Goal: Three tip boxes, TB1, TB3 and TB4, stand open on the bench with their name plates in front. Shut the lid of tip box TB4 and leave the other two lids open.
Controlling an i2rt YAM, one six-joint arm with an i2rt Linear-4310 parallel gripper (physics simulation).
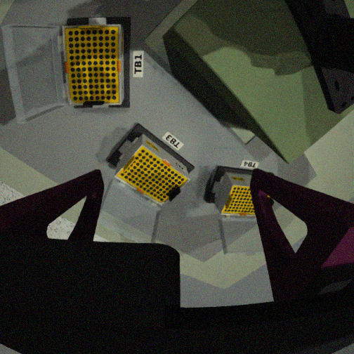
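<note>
Tip box TB4 (239, 197) is at the centre right, its yellow rack showing and its clear lid (237, 234) standing open on the side away from its name plate (249, 164). The right finger covers part of the box and lid. Tip box TB3 (152, 172) is at the centre, turned at an angle, with its clear lid (131, 211) open. Tip box TB1 (93, 65) is at the upper left, its clear lid (37, 72) open to the left. My gripper (176, 177) is open and empty, its fingers wide apart above the bench, with TB3 showing between them.
A large green block-like object (250, 85) stands at the upper right, with a black perforated part (340, 85) beside it. The name plates of TB1 (138, 64) and TB3 (173, 140) lie by their boxes. A speckled pale patch shows at the left edge.
</note>
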